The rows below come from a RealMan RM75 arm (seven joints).
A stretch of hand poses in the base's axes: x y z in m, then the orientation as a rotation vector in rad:
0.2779, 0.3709, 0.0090, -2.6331, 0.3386, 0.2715
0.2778, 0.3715, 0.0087, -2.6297, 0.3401, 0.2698
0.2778, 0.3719, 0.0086, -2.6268, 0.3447, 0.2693
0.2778, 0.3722, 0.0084, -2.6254, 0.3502, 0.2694
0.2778, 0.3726, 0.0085, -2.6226, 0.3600, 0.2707
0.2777, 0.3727, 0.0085, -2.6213, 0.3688, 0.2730
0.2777, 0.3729, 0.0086, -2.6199, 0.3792, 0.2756
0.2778, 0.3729, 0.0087, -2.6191, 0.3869, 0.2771
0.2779, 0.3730, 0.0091, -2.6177, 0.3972, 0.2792
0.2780, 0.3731, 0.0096, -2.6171, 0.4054, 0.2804
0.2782, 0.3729, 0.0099, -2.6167, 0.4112, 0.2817
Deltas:
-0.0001, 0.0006, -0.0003, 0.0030, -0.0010, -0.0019
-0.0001, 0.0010, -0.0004, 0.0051, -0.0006, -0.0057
-0.0001, 0.0013, -0.0006, 0.0055, 0.0004, -0.0097
-0.0001, 0.0017, -0.0005, 0.0064, 0.0031, -0.0167
-0.0002, 0.0018, -0.0005, 0.0061, 0.0063, -0.0226
-0.0002, 0.0020, -0.0004, 0.0055, 0.0100, -0.0295
-0.0001, 0.0020, -0.0003, 0.0048, 0.0125, -0.0347
0.0000, 0.0021, 0.0001, 0.0042, 0.0159, -0.0416
0.0001, 0.0022, 0.0006, 0.0032, 0.0182, -0.0471
0.0003, 0.0020, 0.0009, 0.0025, 0.0202, -0.0510

